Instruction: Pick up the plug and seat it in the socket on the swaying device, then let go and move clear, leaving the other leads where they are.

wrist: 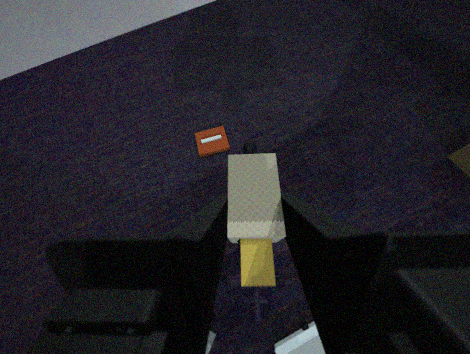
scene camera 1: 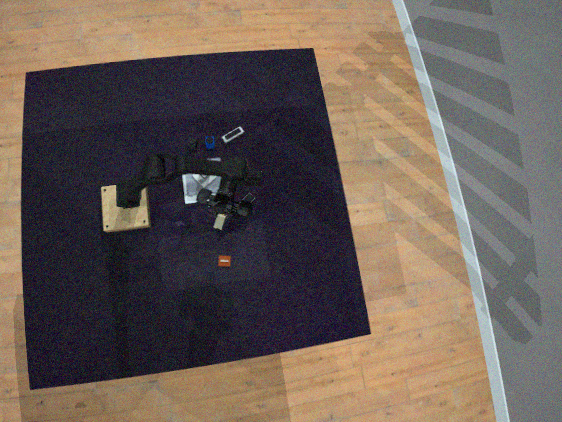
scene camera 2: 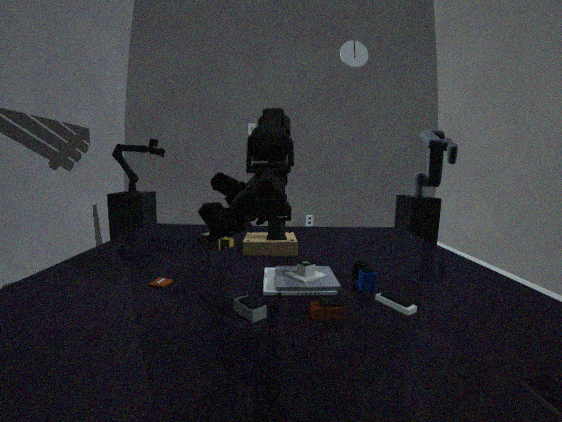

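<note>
The plug (scene camera 1: 220, 221) (scene camera 2: 226, 243) (wrist: 255, 192) is a cream block with a yellow tip. In the wrist view its cream body is between my gripper's (wrist: 256, 205) two dark fingers, which are shut on it, and the yellow tip points towards the bottom of the view. The plug is held beside the device, on the side towards the orange tile. The device (scene camera 1: 190, 192) (scene camera 2: 307, 283) is a flat grey and white box. A pale plate and a small block-shaped socket (scene camera 2: 306, 269) are on top. In scene camera 1 my arm hides part of the device.
An orange tile (scene camera 1: 224, 261) (scene camera 2: 161, 282) (wrist: 212, 141) with a white bar lies apart. Near the device are a blue holder (scene camera 1: 210, 143) (scene camera 2: 367, 281), a long white holder (scene camera 1: 225, 139) (scene camera 2: 410, 310), a grey holder (scene camera 2: 257, 313) and an orange holder (scene camera 2: 327, 312). My arm stands on a wooden base (scene camera 1: 125, 222) (scene camera 2: 270, 247).
</note>
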